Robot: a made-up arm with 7 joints. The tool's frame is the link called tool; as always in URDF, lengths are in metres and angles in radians. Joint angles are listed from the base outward.
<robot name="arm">
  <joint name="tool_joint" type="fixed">
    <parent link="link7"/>
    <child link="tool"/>
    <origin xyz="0 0 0" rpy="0 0 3.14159"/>
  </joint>
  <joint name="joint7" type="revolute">
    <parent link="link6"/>
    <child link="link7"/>
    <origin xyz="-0.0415 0 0" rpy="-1.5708 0 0"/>
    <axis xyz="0 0 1"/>
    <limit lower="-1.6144" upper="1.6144"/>
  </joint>
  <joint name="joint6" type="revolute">
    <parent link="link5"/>
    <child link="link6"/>
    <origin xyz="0 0 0.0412" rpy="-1.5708 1.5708 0"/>
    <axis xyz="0 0 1"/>
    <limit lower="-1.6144" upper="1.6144"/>
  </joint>
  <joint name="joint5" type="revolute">
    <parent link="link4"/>
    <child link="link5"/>
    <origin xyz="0.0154 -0.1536 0.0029" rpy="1.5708 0 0"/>
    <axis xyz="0 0 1"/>
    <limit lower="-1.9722" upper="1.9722"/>
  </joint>
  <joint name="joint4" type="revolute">
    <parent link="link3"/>
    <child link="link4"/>
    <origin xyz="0 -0.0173 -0.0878" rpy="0 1.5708 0"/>
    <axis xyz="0 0 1"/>
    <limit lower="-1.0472" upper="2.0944"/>
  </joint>
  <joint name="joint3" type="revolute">
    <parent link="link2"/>
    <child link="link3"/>
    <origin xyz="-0.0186 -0.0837 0" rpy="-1.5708 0 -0.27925"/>
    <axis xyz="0 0 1"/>
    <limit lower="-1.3" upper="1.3"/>
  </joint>
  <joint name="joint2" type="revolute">
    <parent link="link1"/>
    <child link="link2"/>
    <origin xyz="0.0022 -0.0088 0.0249" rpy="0.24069 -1.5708 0"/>
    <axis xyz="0 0 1"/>
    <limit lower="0" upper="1.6"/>
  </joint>
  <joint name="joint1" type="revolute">
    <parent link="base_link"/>
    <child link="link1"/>
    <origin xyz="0 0 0" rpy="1.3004 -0.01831 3.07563"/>
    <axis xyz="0 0 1"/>
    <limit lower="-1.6" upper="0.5"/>
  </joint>
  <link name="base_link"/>
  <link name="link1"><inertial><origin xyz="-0.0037 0.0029 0.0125"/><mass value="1.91"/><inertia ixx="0.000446" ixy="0" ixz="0" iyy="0.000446" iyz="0" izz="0.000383"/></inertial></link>
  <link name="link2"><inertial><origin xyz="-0.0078 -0.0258 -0.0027"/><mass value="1.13"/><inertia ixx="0.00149" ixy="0.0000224" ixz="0" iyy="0.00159" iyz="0" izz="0.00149"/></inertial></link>
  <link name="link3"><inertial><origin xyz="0.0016 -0.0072 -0.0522"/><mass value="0.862"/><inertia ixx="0.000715" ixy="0" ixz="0" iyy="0.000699" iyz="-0.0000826" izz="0.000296"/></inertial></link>
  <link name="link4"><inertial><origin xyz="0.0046 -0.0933 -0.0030"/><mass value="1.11"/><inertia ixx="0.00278" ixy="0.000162" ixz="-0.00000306" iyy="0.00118" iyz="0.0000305" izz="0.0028"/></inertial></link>
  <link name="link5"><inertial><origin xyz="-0.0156 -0.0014 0.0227"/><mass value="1.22"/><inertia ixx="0.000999" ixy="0" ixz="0" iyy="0.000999" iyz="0" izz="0.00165"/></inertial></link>
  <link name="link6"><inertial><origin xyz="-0.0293 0.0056 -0.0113"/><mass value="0.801"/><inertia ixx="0.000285" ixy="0" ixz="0" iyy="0.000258" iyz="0" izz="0.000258"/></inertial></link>
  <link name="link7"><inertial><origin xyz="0.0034 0.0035 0.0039"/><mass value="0.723"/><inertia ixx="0.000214" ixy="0" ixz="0" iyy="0.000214" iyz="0" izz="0.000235"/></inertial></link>
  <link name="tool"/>
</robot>
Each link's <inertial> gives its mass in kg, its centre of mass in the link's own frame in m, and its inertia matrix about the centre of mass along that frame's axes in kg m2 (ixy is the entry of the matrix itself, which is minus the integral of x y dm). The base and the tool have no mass. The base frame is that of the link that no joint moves.
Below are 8 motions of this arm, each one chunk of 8 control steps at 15 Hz.
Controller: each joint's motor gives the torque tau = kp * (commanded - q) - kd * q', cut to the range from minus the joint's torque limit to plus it. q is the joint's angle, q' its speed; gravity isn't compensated. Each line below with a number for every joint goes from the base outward.
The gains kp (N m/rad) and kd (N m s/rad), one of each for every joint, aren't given. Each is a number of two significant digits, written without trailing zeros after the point. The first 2 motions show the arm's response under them.
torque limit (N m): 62 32 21 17 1.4 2 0.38
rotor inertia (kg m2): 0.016 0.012 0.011 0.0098 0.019 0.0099 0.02
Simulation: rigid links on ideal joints. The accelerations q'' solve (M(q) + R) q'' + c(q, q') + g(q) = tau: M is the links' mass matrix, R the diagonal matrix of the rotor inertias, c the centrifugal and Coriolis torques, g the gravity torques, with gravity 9.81 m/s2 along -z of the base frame. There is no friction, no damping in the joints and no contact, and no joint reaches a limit. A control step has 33 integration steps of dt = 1/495 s. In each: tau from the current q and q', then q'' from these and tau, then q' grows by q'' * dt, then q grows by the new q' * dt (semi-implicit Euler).
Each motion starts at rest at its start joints. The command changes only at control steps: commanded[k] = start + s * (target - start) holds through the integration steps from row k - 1 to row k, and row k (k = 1, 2, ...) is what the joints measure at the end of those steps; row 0 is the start. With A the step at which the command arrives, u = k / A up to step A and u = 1 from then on. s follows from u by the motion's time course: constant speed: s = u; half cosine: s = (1 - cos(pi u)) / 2; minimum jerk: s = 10 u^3 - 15 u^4 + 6 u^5; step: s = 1 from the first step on.
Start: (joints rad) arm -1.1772 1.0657 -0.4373 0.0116 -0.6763 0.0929 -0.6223
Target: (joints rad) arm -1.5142 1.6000 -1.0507 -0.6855 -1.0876 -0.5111 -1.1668
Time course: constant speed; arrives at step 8
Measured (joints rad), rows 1 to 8:
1: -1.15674 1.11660 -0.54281 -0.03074 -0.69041 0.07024 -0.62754
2: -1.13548 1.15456 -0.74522 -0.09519 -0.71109 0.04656 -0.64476
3: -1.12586 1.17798 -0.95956 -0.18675 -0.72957 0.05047 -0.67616
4: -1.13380 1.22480 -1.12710 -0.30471 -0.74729 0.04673 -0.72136
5: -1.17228 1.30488 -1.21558 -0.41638 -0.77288 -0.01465 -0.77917
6: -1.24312 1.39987 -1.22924 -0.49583 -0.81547 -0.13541 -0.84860
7: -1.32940 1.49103 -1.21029 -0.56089 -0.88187 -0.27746 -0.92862
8: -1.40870 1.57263 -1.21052 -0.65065 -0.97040 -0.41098 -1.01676
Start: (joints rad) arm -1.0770 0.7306 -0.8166 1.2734 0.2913 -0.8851 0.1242
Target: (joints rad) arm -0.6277 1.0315 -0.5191 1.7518 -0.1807 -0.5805 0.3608
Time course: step
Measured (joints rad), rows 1 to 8:
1: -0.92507 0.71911 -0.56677 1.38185 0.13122 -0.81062 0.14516
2: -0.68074 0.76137 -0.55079 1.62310 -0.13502 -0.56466 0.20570
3: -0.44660 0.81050 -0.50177 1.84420 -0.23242 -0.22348 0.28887
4: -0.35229 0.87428 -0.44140 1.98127 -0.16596 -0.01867 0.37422
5: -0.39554 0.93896 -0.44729 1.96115 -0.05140 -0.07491 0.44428
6: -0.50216 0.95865 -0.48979 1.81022 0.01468 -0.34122 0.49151
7: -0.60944 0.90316 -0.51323 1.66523 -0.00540 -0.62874 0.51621
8: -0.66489 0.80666 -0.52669 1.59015 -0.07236 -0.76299 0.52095
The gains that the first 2 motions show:
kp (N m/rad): 62 56 26 32 2.7 2.7 0.76
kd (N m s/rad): 3 1.7 1.1 1 0.14 0.081 0.084
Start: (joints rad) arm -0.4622 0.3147 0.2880 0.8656 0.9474 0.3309 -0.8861
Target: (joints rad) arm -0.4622 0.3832 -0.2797 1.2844 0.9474 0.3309 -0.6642
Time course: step
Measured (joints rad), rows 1 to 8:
1: -0.54590 0.41184 -0.16259 1.18536 0.91004 0.30196 -0.87081
2: -0.46487 0.33253 -0.28446 1.30937 0.93051 0.27227 -0.82991
3: -0.35504 0.24947 -0.31959 1.37777 0.96669 0.25896 -0.77155
4: -0.29051 0.21842 -0.32691 1.40990 0.99627 0.24008 -0.70557
5: -0.29061 0.24653 -0.32007 1.40170 1.00870 0.23237 -0.64273
6: -0.33919 0.30505 -0.30725 1.36512 1.00275 0.26047 -0.59236
7: -0.40302 0.35511 -0.29171 1.32100 0.98389 0.31261 -0.56039
8: -0.45096 0.37225 -0.28134 1.28798 0.96118 0.34656 -0.54846

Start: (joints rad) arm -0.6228 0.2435 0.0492 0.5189 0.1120 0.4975 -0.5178
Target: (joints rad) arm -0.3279 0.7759 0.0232 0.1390 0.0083 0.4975 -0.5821
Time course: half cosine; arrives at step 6
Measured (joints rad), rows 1 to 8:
1: -0.58953 0.24765 0.02412 0.55073 0.11167 0.49411 -0.51714
2: -0.48816 0.28425 -0.04785 0.56701 0.10979 0.53084 -0.51468
3: -0.35650 0.37491 -0.12303 0.53312 0.10195 0.61113 -0.51064
4: -0.24050 0.51096 -0.15738 0.46785 0.08268 0.68086 -0.50693
5: -0.17361 0.64447 -0.13420 0.40502 0.05780 0.70494 -0.50645
6: -0.17333 0.71796 -0.07460 0.35987 0.04214 0.68779 -0.51139
7: -0.21691 0.72701 -0.03677 0.31051 0.03898 0.63798 -0.52165
8: -0.25866 0.70700 -0.05552 0.25457 0.03821 0.56613 -0.53486

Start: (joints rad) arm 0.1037 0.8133 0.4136 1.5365 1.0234 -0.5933 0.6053
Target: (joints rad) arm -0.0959 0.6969 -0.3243 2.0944 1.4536 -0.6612 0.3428
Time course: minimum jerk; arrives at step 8
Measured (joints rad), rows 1 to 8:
1: 0.08634 0.77108 0.40053 1.53120 1.02406 -0.55628 0.60709
2: 0.03823 0.68517 0.34105 1.55944 1.03247 -0.52577 0.61158
3: -0.01884 0.59983 0.23112 1.63338 1.06577 -0.56994 0.61455
4: -0.06969 0.53864 0.09205 1.73526 1.13395 -0.66064 0.60934
5: -0.10674 0.51116 -0.04993 1.84210 1.22637 -0.72410 0.59008
6: -0.12659 0.51909 -0.17024 1.93134 1.31880 -0.71933 0.55438
7: -0.13212 0.55474 -0.25006 1.98484 1.38897 -0.66397 0.50489
8: -0.13203 0.59674 -0.28645 2.00067 1.42417 -0.60428 0.44868

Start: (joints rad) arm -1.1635 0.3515 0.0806 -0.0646 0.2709 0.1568 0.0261
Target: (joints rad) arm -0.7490 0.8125 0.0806 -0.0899 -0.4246 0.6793 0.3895
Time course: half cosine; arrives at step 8
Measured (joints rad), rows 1 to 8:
1: -1.10136 0.34761 0.06256 -0.06255 0.26483 0.15409 0.02685
2: -1.00296 0.36849 0.00264 0.00788 0.23982 0.19732 0.03147
3: -0.89857 0.41630 -0.06719 0.09545 0.18604 0.35813 0.04791
4: -0.78524 0.48699 -0.11442 0.13991 0.08631 0.59588 0.08310
5: -0.68108 0.57362 -0.12637 0.15158 -0.06515 0.80324 0.13903
6: -0.60551 0.65674 -0.10934 0.14927 -0.23898 0.91757 0.21212
7: -0.56833 0.71534 -0.08140 0.13458 -0.38543 0.94150 0.29402
8: -0.56986 0.73662 -0.06006 0.10796 -0.46633 0.90648 0.37345

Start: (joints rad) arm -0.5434 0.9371 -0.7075 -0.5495 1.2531 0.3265 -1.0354
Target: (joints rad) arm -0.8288 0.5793 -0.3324 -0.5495 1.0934 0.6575 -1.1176
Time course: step
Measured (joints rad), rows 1 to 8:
1: -0.60485 0.62977 -0.61034 -0.37595 1.22223 0.40354 -1.03779
2: -0.70641 0.49252 -0.57279 -0.31285 1.14329 0.59589 -1.04247
3: -0.72328 0.54363 -0.52824 -0.42428 1.05386 0.70676 -1.04958
4: -0.72107 0.57645 -0.46025 -0.47928 1.00398 0.72195 -1.05991
5: -0.72448 0.57405 -0.43111 -0.45738 1.00765 0.70219 -1.07198
6: -0.71600 0.56919 -0.44813 -0.42148 1.04267 0.68277 -1.08286
7: -0.69841 0.56714 -0.48556 -0.39903 1.07773 0.66860 -1.09008
8: -0.68517 0.56560 -0.51848 -0.39063 1.09311 0.65230 -1.09257

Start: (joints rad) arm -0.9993 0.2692 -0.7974 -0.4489 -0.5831 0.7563 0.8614
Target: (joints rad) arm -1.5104 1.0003 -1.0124 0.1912 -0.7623 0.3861 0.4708
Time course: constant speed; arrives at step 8
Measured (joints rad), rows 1 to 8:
1: -1.01613 0.33929 -0.88597 -0.38689 -0.59372 0.71642 0.85712
2: -1.03066 0.42769 -1.03001 -0.22344 -0.61212 0.70038 0.84453
3: -1.03781 0.51966 -1.15002 -0.05619 -0.62391 0.74972 0.82485
4: -1.04911 0.63226 -1.22467 0.04447 -0.62805 0.80145 0.79846
5: -1.08604 0.73686 -1.25829 0.10782 -0.63639 0.78639 0.76358
6: -1.15132 0.81440 -1.26305 0.16079 -0.65498 0.69701 0.71948
7: -1.23347 0.87599 -1.25549 0.20106 -0.68184 0.57397 0.66706
8: -1.31908 0.93668 -1.25149 0.23328 -0.71284 0.46332 0.60796

